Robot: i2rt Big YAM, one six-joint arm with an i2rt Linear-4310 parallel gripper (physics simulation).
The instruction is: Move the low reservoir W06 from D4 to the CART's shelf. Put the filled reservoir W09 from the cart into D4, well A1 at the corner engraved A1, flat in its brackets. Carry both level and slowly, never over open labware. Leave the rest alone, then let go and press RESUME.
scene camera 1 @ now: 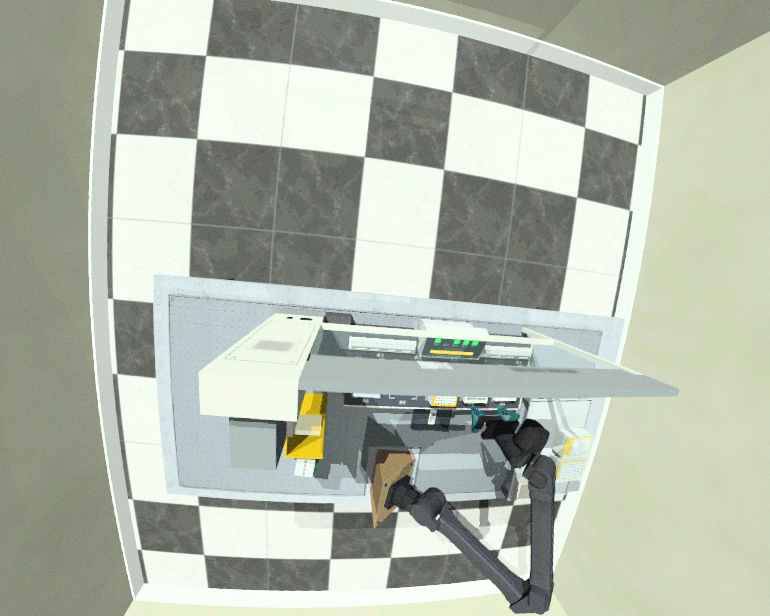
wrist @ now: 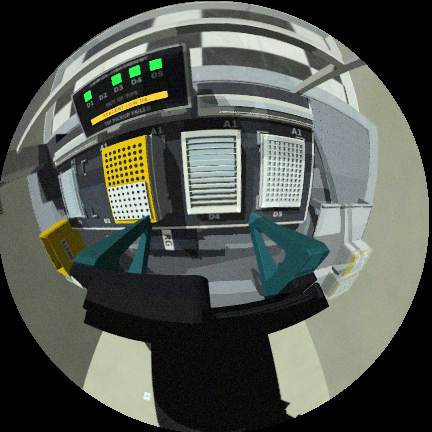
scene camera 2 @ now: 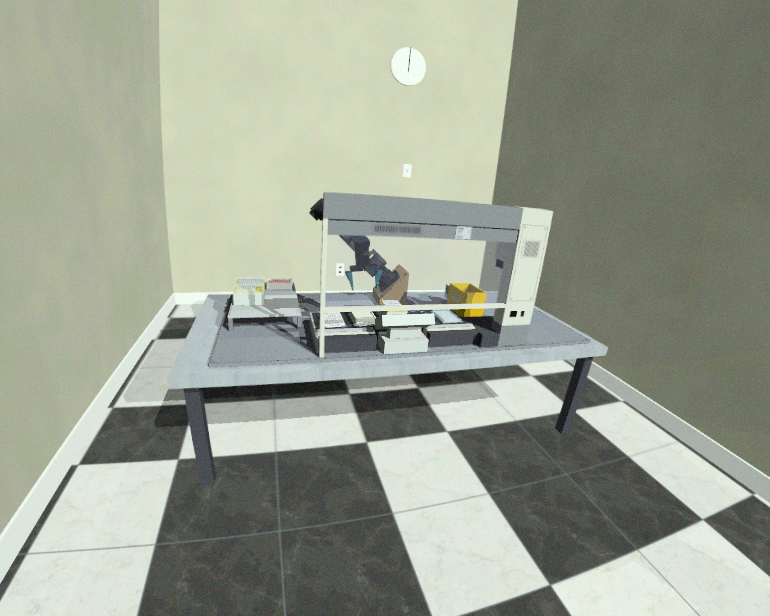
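Where they show: gripper, between the fingertips: (scene camera 1: 485,407) (wrist: 199,219) (scene camera 2: 365,289); arm's base, origin of its link: (scene camera 1: 396,490).
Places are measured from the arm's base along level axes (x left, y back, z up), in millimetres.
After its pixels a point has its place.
Note:
The low reservoir W06 (wrist: 212,172) @(x -180, y -435, z -32 mm) (scene camera 1: 475,399) @(x -188, y -385, z -16 mm) lies in D4, a pale frame with narrow bluish troughs, with A1 engraved at its far right. My gripper (wrist: 199,219) @(x -171, y -403, z 78 mm) (scene camera 1: 491,412) @(x -171, y -403, z 78 mm) (scene camera 2: 364,285) @(x -171, y -403, z 78 mm) is open and empty, raised in front of the deck's near edge; in the wrist view its fingertips stand below and to either side of W06. A pale block with a reddish top (scene camera 2: 280,284) @(x -546, y -79, z -10 mm) (scene camera 1: 523,489) @(x -521, y -41, z -8 mm) stands on the cart (scene camera 2: 263,311) @(x -579, y -381, z -35 mm), partly behind my arm in scene camera 1; its label cannot be read, so I cannot confirm it is W09. The RESUME button cannot be made out.
The yellow-and-white rack (wrist: 125,177) @(x -57, y -429, z 21 mm) in D3 and the white plate (wrist: 282,172) @(x -297, y -453, z -26 mm) in D5 flank D4. The display (wrist: 132,90) @(x -59, y -557, z 26 mm) shows an amber REAGENT LOW D4 bar. A raised panel (scene camera 1: 481,378) @(x 76, y -599, z 419 mm) overhangs the deck. A yellow waste bin (scene camera 1: 306,446) @(x 337, y -117, z -14 mm) (scene camera 2: 466,298) stands left.

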